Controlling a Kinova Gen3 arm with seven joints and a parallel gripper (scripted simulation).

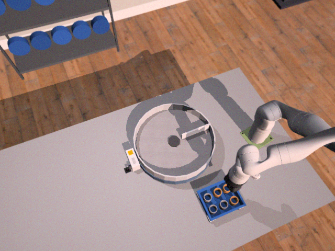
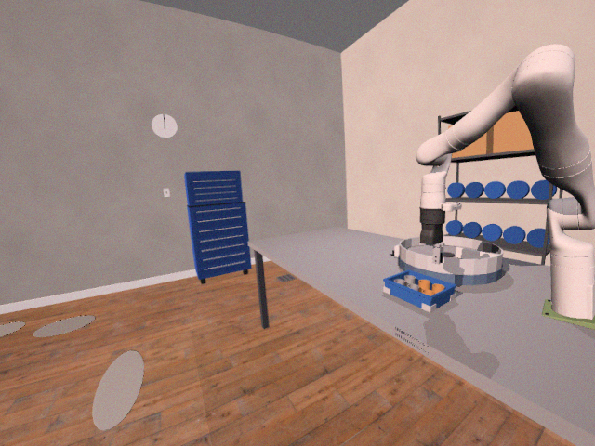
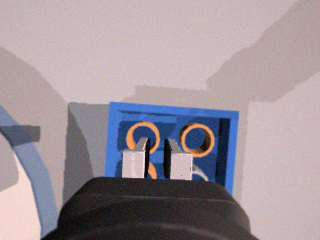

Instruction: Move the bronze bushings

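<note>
Now: hand 5 cm short of the blue crate, 2 cm to the right of it and 12 cm above it. Round my hand: turntable disc: 15 cm ahead, 34 cm to the right, 10 cm below.
</note>
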